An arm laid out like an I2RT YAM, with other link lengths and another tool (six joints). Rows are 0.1 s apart.
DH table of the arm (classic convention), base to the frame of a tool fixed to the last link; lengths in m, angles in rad. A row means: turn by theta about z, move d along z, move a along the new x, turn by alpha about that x. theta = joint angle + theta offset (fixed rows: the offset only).
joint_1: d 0.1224; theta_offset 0; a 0.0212; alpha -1.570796
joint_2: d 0; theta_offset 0; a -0.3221; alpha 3.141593
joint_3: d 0; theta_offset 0.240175; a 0.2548; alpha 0
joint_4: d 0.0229; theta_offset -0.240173; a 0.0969; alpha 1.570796
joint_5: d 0.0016; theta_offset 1.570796; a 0; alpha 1.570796
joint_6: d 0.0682; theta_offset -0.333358; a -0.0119; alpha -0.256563
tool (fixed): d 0.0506; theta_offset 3.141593; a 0; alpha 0
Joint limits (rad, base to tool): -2.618..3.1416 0..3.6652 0..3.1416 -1.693..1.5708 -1.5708..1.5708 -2.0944..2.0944
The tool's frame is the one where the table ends.
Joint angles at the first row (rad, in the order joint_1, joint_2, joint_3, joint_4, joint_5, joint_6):
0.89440 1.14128 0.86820 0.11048 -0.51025 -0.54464
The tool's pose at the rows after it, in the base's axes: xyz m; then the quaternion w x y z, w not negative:
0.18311, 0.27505, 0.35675, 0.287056, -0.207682, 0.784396, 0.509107
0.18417, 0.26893, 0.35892, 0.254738, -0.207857, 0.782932, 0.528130
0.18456, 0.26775, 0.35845, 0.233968, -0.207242, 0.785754, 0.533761
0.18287, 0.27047, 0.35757, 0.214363, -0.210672, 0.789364, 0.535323
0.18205, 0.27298, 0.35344, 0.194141, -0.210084, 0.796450, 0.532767
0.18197, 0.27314, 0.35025, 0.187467, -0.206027, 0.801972, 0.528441
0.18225, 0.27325, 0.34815, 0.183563, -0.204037, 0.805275, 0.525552
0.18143, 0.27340, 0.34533, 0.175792, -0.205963, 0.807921, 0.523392
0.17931, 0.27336, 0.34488, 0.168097, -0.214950, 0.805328, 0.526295
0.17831, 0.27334, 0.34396, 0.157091, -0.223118, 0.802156, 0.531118
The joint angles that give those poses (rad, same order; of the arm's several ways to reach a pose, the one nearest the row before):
0.84231 1.14128 0.87129 0.10125 -0.64665 -0.50020
0.79786 1.14588 0.87282 0.11044 -0.74356 -0.44966
0.78239 1.15506 0.88046 0.10126 -0.78526 -0.42502
0.78539 1.16889 0.89578 0.07985 -0.80980 -0.41270
0.78847 1.18419 0.90657 0.05376 -0.82522 -0.40193
0.79000 1.18729 0.90810 0.03686 -0.82070 -0.39887
0.79000 1.19037 0.90964 0.02615 -0.81914 -0.39882
0.78999 1.19496 0.91121 0.01227 -0.82833 -0.40188
0.78849 1.19802 0.91270 0.00768 -0.85436 -0.40803
0.78237 1.20570 0.91272 0.01074 -0.88958 -0.40803

